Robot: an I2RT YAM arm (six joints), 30 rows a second.
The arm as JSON. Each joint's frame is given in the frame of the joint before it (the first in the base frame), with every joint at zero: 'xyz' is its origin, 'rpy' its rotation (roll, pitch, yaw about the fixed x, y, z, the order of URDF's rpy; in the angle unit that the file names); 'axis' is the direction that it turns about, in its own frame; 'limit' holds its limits. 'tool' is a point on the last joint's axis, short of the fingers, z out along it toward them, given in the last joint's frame.
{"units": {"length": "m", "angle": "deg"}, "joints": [
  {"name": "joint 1", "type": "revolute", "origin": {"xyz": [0.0, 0.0, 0.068], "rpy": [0.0, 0.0, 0.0]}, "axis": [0.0, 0.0, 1.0], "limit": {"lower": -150.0, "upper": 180.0}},
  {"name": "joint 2", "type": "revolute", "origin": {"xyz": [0.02, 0.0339, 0.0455], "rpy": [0.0, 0.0, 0.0]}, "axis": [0.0, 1.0, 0.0], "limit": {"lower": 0.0, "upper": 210.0}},
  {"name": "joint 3", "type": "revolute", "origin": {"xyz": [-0.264, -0.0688, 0.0], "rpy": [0.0, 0.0, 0.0]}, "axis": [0.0, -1.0, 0.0], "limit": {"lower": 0.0, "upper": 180.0}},
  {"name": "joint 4", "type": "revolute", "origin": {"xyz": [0.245, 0.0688, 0.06], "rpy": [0.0, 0.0, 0.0]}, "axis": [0.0, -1.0, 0.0], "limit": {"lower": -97.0, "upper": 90.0}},
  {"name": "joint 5", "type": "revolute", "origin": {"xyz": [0.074, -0.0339, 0.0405], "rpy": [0.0, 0.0, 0.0]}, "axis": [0.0, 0.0, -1.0], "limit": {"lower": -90.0, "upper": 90.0}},
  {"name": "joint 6", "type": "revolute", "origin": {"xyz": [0.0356, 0.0, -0.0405], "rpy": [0.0, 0.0, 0.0]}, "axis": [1.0, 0.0, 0.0], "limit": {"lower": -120.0, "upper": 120.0}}
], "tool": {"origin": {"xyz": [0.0, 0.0, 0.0], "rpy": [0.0, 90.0, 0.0]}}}
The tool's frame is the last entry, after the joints.
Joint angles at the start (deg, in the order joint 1, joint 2, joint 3, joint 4, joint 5, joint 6): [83.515 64.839 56.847 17.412 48.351 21.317]
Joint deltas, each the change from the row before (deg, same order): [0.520 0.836 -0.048 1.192 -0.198 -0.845]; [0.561 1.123 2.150 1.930 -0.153 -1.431]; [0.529 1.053 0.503 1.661 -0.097 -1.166]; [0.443 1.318 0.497 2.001 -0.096 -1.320]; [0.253 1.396 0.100 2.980 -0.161 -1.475]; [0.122 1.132 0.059 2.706 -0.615 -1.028]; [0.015 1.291 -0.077 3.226 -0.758 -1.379]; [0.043 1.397 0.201 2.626 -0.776 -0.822]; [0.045 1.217 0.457 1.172 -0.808 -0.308]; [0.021 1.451 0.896 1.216 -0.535 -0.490]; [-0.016 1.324 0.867 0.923 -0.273 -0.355]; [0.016 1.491 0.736 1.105 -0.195 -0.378]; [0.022 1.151 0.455 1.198 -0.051 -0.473]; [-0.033 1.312 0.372 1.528 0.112 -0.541]
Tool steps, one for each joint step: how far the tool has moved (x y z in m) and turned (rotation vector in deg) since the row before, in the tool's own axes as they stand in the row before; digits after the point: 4 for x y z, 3 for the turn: [0.0038 0.0033 0.0007 -0.714 0.122 -0.558]; [-0.0080 0.0093 0.0017 -1.302 -1.545 0.842]; [0.0014 0.0050 0.0013 -0.788 -0.427 -0.260]; [0.0025 0.0051 0.0022 -0.712 -0.523 -0.371]; [0.0035 0.0041 0.0027 -0.684 -0.931 -0.182]; [0.0025 0.0033 0.0023 -0.979 -0.861 0.198]; [0.0034 0.0028 0.0028 -1.045 -1.059 -0.024]; [0.0037 0.0032 0.0030 -1.007 -0.789 0.215]; [0.0037 0.0030 0.0029 -0.889 -0.101 -0.004]; [0.0029 0.0039 0.0039 -0.635 -0.349 -0.022]; [0.0028 0.0032 0.0038 -0.318 -0.285 -0.036]; [0.0045 0.0031 0.0037 -0.251 -0.206 -0.131]; [0.0036 0.0021 0.0026 -0.133 -0.339 -0.120]; [0.0046 0.0017 0.0029 0.068 -0.452 -0.145]
